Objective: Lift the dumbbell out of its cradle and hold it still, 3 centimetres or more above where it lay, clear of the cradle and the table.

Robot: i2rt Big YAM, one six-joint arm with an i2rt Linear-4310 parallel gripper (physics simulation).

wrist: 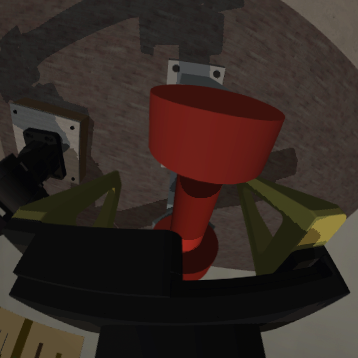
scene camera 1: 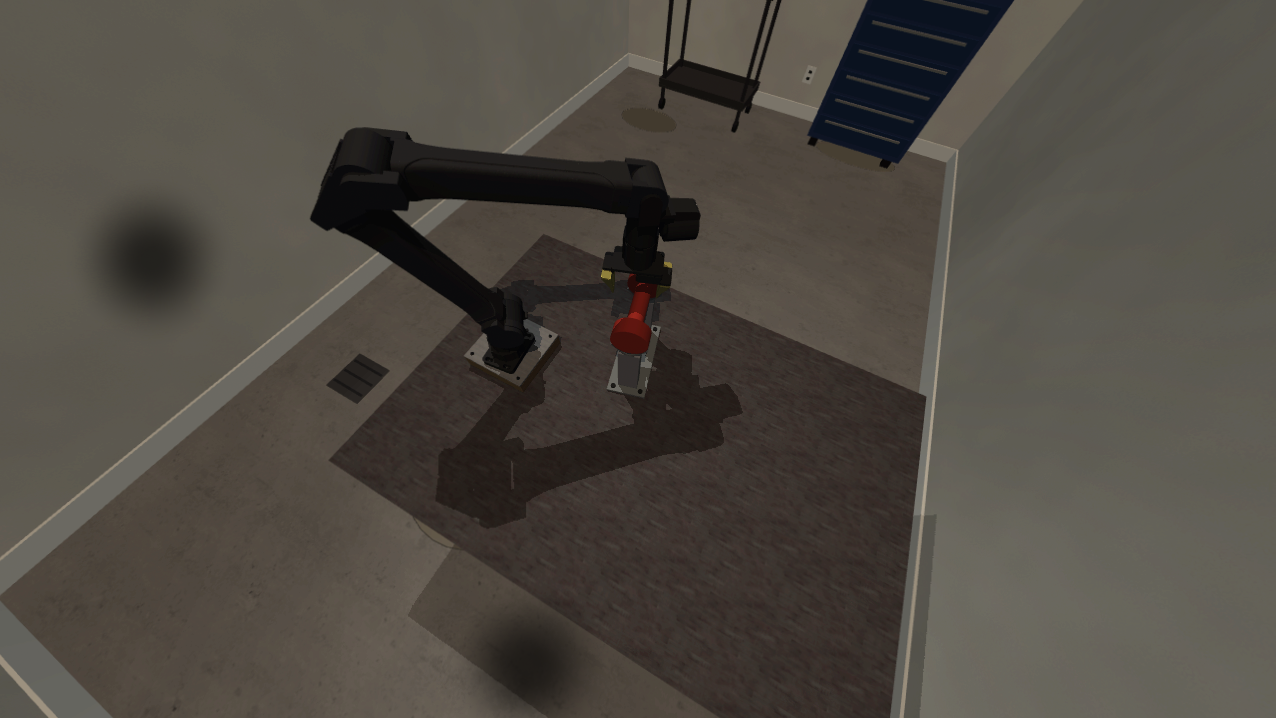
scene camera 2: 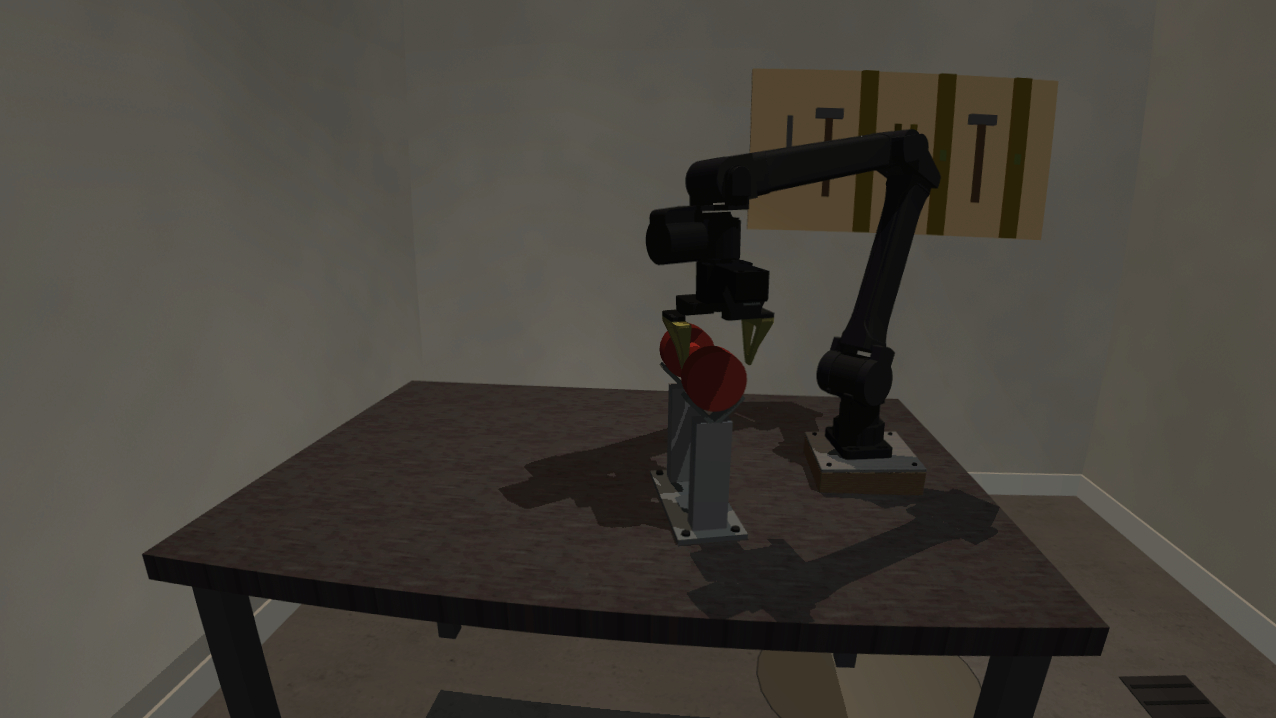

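Seen in the pictures: gripper, fingertip midpoint: [wrist: 178, 176] [scene camera 1: 634, 293]; arm's base, link origin: [wrist: 46, 152] [scene camera 1: 510, 349] [scene camera 2: 857, 445].
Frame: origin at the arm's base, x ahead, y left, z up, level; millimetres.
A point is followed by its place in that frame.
The red dumbbell [scene camera 1: 639, 306] {x 305, y 116, z 201 mm} [scene camera 2: 714, 379] {x 289, y 222, z 187 mm} [wrist: 196, 210] {x 298, y 140, z 202 mm} lies in the grey cradle [scene camera 1: 629, 370] {x 318, y 36, z 57 mm} [scene camera 2: 711, 473] {x 287, y 219, z 52 mm} [wrist: 196, 68] {x 285, y 229, z -36 mm}, its two heads resting on top of the two posts. My gripper [scene camera 1: 637, 290] {x 278, y 157, z 186 mm} [scene camera 2: 717, 361] {x 278, y 157, z 186 mm} [wrist: 178, 176] {x 278, y 157, z 186 mm} is open and points down over the dumbbell, toward its far head in scene camera 1. The fingers stand apart with the handle between them in the wrist view, the handle a little nearer the right finger. In the wrist view the right fingertip shows right by the lower edge of the large near head; whether they touch is unclear.
The cradle stands on the dark table [scene camera 1: 803, 535] {x 805, y -147, z -44 mm} [scene camera 2: 401, 500] {x 762, y 131, z -44 mm}. The arm's base block [scene camera 1: 480, 359] {x -53, y -54, z 1 mm} [scene camera 2: 870, 482] {x 10, y 100, z -23 mm} [wrist: 83, 150] {x 82, y 9, z -29 mm} stands beside the cradle, with the arm arching above. A tool board [scene camera 2: 803, 214] hangs on the wall. A blue cabinet [scene camera 1: 892, 80] stands on the floor beyond the table.
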